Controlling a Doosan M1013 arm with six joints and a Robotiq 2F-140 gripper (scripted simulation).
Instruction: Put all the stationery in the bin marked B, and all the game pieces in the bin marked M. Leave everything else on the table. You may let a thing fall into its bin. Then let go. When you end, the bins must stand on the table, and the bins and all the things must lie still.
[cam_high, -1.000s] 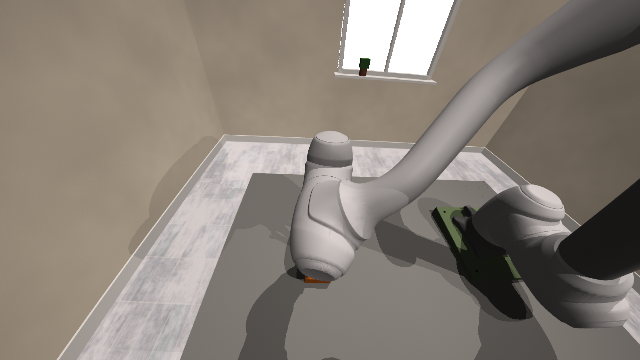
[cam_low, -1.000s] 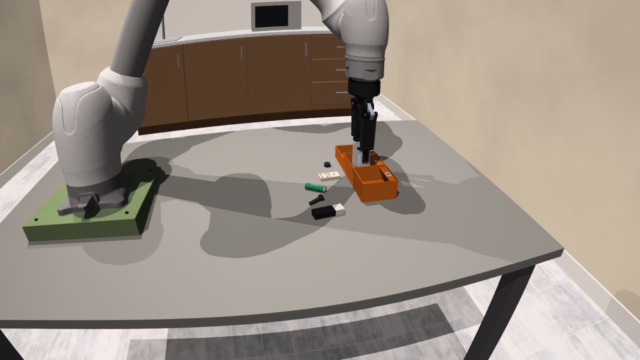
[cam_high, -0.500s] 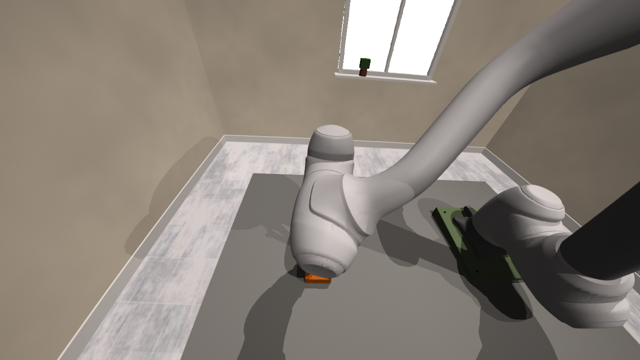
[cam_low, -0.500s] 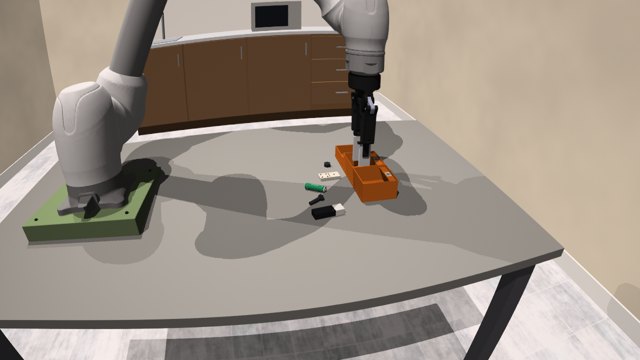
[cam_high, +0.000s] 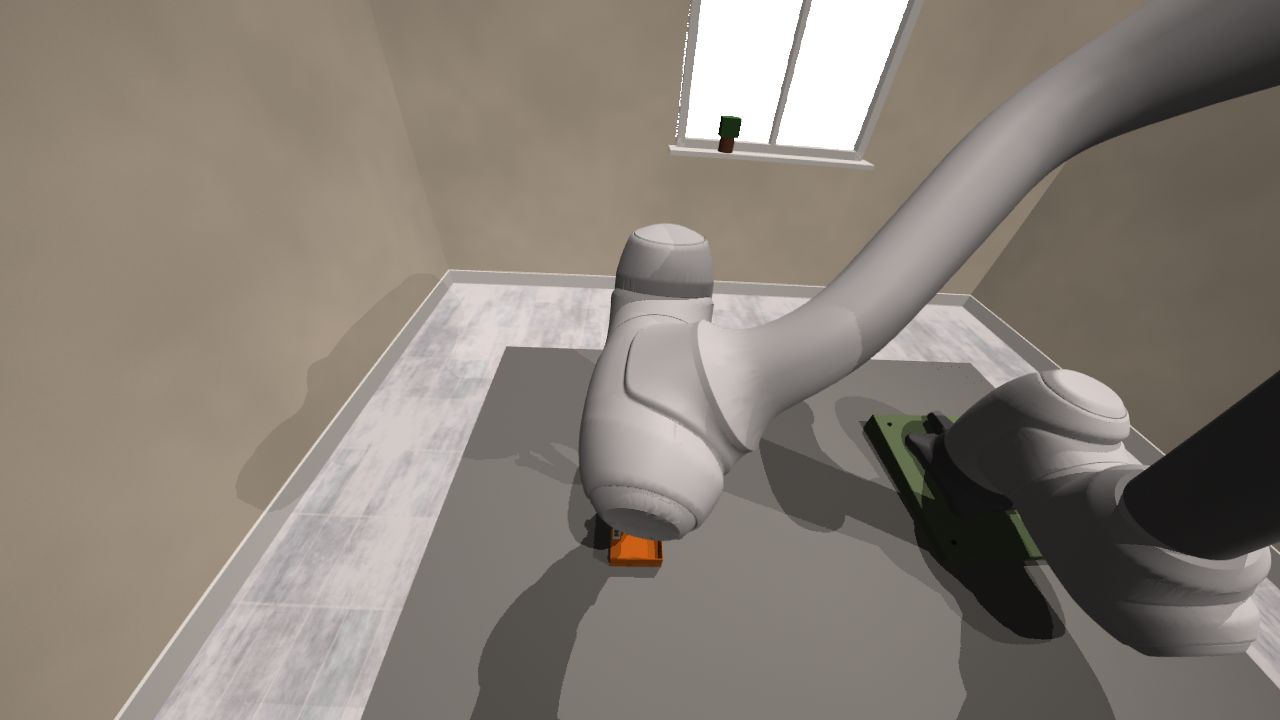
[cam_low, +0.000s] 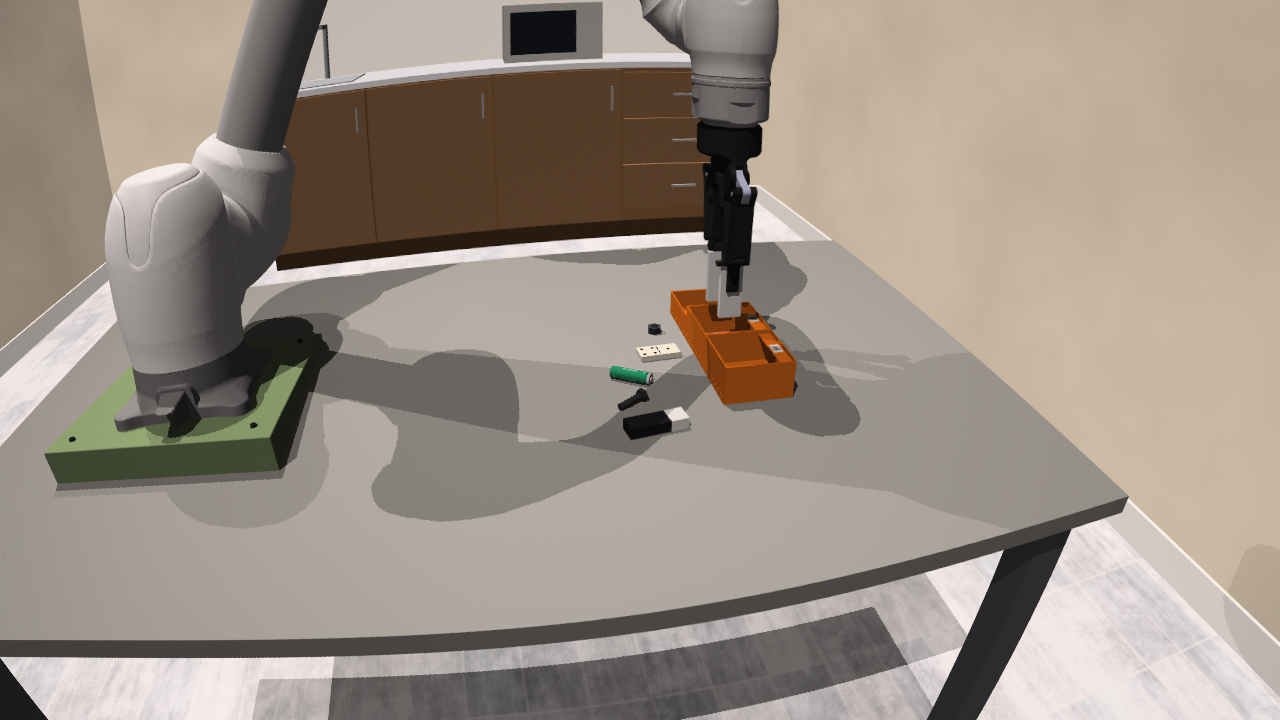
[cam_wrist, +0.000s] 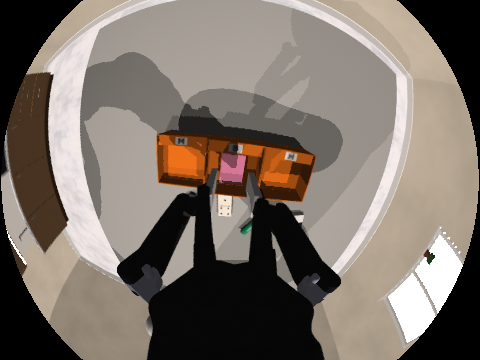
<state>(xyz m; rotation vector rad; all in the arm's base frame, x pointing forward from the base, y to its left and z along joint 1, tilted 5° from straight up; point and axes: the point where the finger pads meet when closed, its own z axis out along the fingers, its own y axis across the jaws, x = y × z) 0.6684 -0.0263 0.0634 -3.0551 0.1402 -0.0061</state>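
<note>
Now: the black-and-white eraser 13 cm behind my hand, 15 cm to the right of it and 8 cm below it. Round my hand: cream domino 8 cm behind, 1 cm to the left, 9 cm below; pink sticky-note pad 8 cm below; orange three-compartment bin 1 cm ahead, 7 cm below.
</note>
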